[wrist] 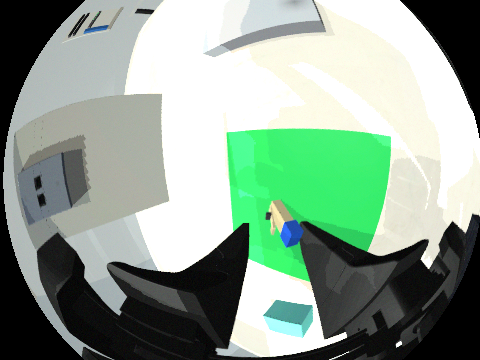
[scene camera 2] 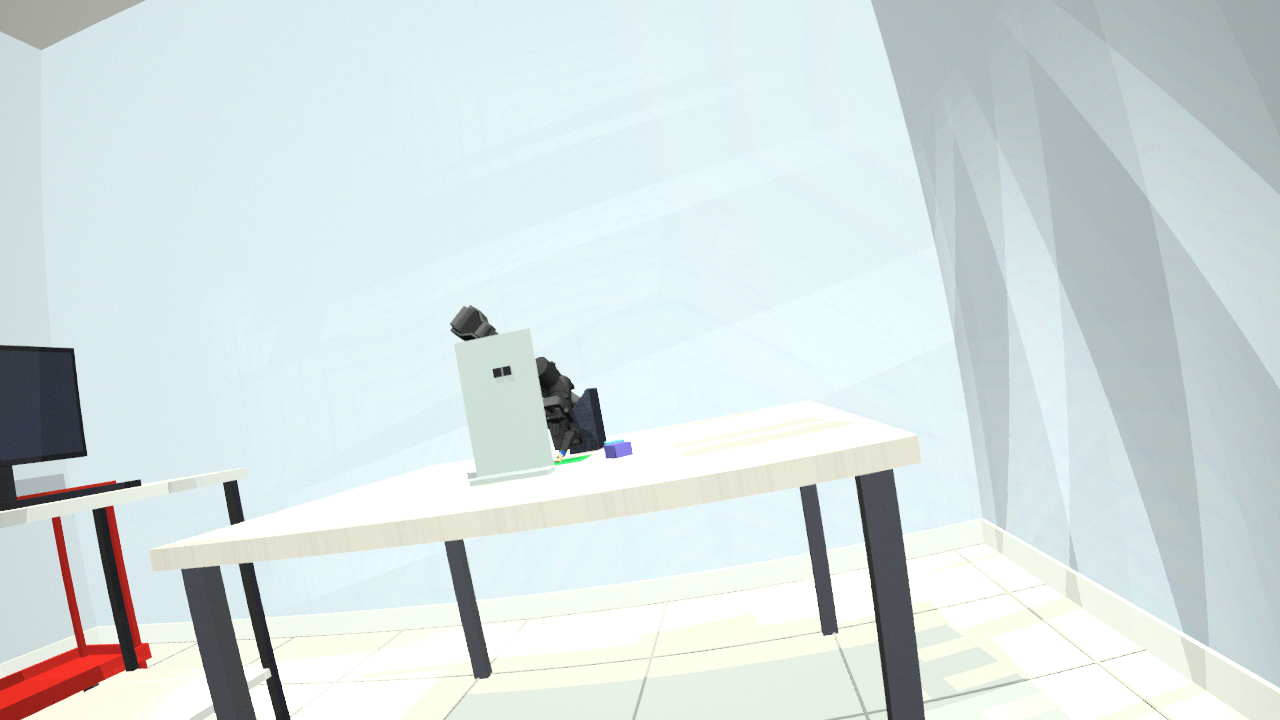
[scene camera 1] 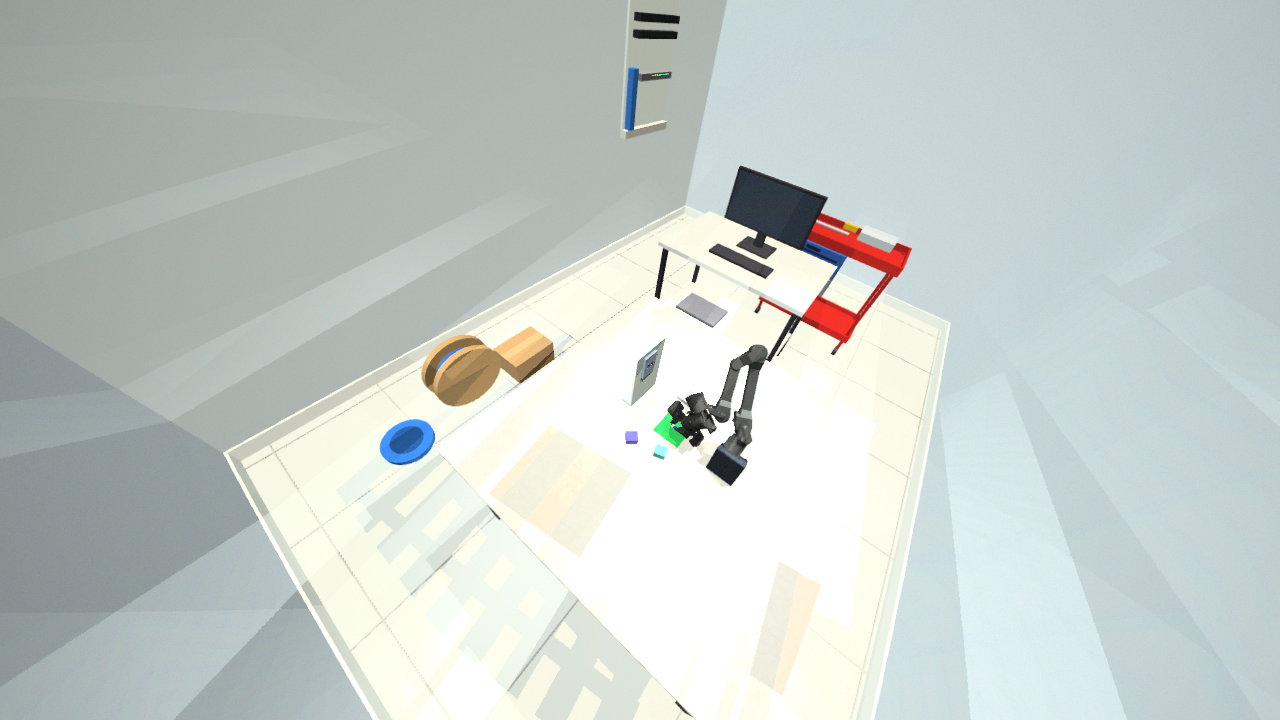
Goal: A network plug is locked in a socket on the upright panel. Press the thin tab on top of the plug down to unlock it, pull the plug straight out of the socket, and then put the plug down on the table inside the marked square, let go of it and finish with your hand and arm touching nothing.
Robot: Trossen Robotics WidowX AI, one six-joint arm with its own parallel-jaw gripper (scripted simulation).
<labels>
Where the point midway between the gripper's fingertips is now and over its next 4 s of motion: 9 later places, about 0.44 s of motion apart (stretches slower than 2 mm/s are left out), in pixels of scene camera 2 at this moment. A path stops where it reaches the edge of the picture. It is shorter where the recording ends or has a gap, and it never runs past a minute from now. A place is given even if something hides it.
My gripper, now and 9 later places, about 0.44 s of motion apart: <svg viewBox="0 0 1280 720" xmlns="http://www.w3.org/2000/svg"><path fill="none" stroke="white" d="M559 453L560 450L560 448L560 445L561 442L562 439L562 435L562 430L561 426L560 421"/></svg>
</labels>
